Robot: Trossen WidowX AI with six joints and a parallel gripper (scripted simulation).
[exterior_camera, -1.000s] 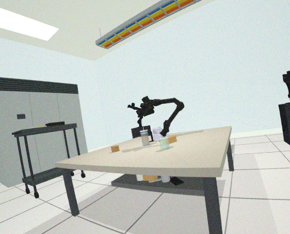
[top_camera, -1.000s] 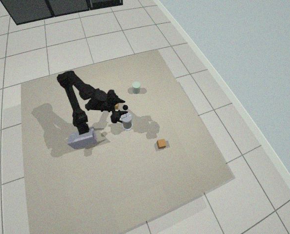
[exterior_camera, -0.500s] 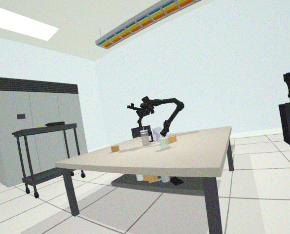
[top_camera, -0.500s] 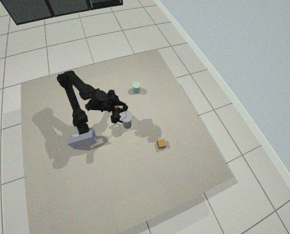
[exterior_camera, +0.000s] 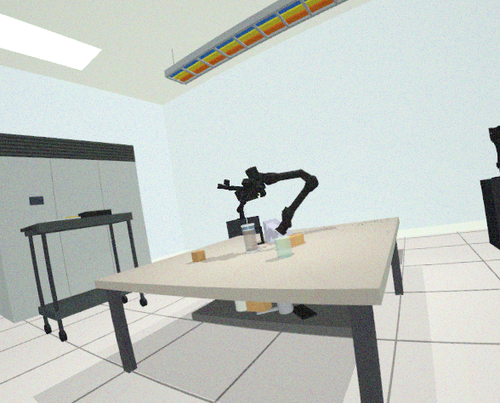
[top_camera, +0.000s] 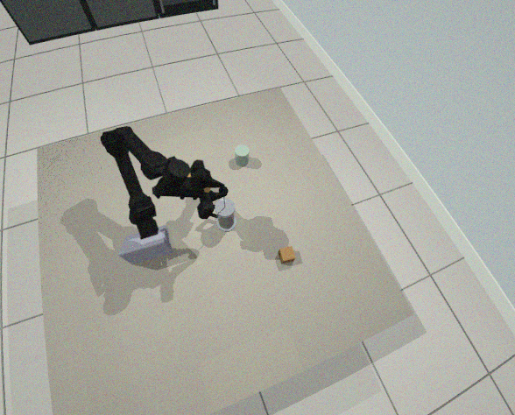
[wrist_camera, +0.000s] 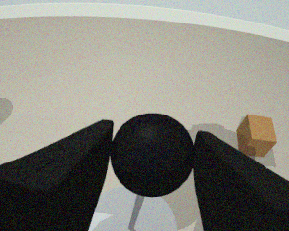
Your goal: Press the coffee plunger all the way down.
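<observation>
The coffee press lies 2 cm behind my gripper tip, 1 cm to the left of it and 13 cm below it. Also, from my gripper tip: pale green cup 17 cm ahead, 27 cm to the left, 23 cm below; orange cube 16 cm ahead, 23 cm to the right, 24 cm below.
</observation>
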